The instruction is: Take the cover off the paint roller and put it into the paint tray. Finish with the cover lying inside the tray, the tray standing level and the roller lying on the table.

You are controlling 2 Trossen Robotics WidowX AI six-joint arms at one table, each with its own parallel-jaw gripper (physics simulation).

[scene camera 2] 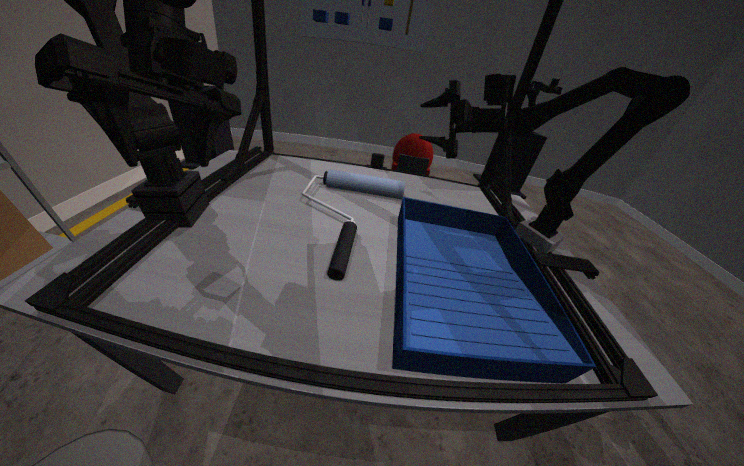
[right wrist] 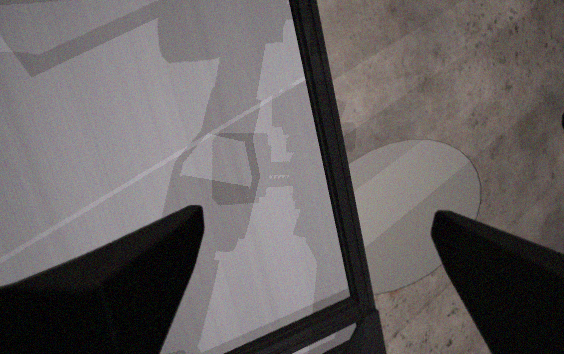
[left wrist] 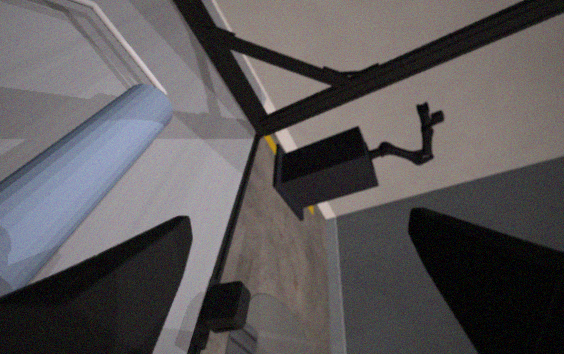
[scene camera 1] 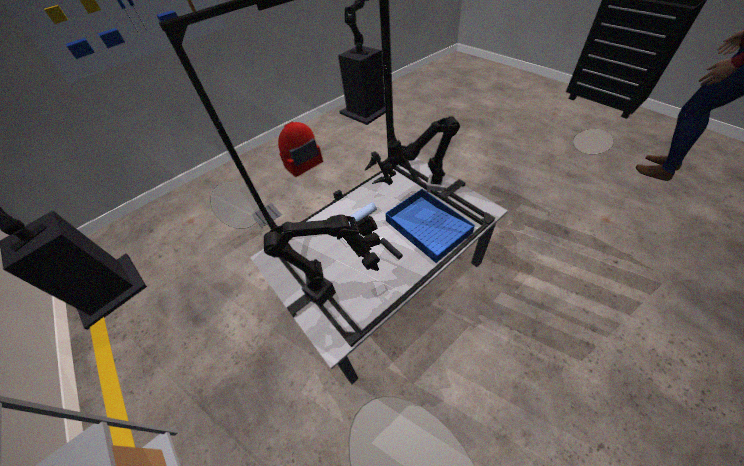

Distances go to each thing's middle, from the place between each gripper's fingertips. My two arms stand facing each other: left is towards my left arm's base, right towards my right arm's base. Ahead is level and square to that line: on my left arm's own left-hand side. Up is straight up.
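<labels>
Counting from my left hand, I find the roller cover (scene camera 2: 390, 188) 12 cm to the right of it, 1 cm ahead of it and 20 cm below it. The blue paint tray (scene camera 2: 470, 301) is 34 cm ahead of my left hand, 8 cm to the left of it and 19 cm below it.
From my right hand, the blue paint tray is 4 cm behind it, 45 cm to the left of it and 18 cm below it, while the roller cover is 26 cm to the left of my right hand, 37 cm behind it and 18 cm below it.
</labels>
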